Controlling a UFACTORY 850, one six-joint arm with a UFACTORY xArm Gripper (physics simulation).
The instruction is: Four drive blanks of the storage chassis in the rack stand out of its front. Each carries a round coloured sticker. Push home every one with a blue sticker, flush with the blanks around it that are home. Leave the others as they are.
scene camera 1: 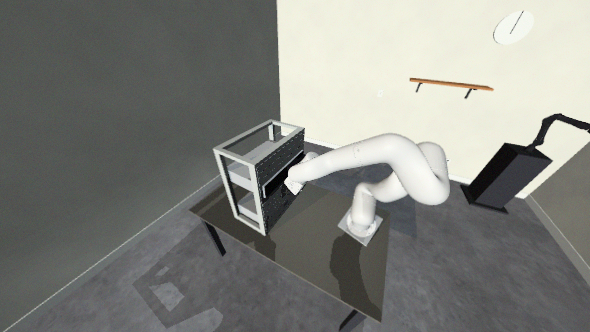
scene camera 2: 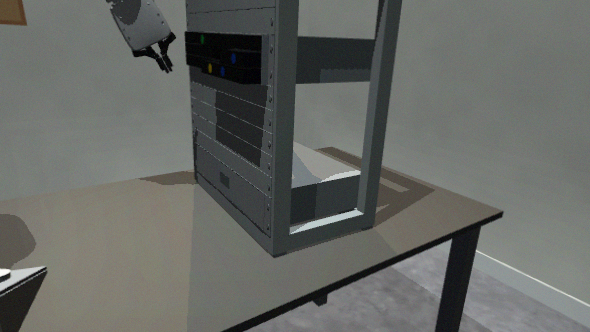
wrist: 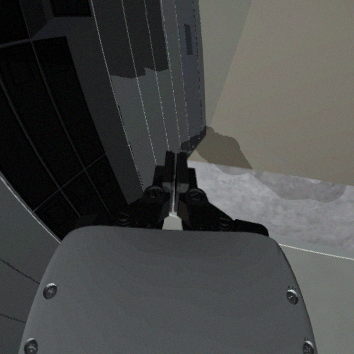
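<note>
The storage chassis (scene camera 2: pixel 255 59) (wrist: pixel 37 107) is a dark unit across the front of the grey rack (scene camera 1: pixel 256 182) (scene camera 2: pixel 285 150). In scene camera 2, a blank with a green sticker (scene camera 2: pixel 202 39) is at its upper left and one with a blue sticker (scene camera 2: pixel 233 58) farther right. Lower down are a yellow sticker (scene camera 2: pixel 210 68) and, right beside it, another blue sticker (scene camera 2: pixel 222 71). These blanks look proud of the front; their exact depths are hard to tell. No sticker shows in the wrist view. My gripper (scene camera 2: pixel 167 70) (wrist: pixel 174 165) is shut and empty, in front of the rack, left of the chassis in scene camera 2.
The rack stands on a brown table (scene camera 1: pixel 310 250) (scene camera 2: pixel 125 250). Flat grey panels (scene camera 2: pixel 205 105) (wrist: pixel 135 110) fill the rack front below the chassis. The arm's base (scene camera 1: pixel 361 225) is on the table across from the rack front. A tall black cabinet (scene camera 1: pixel 505 175) stands on the floor beyond.
</note>
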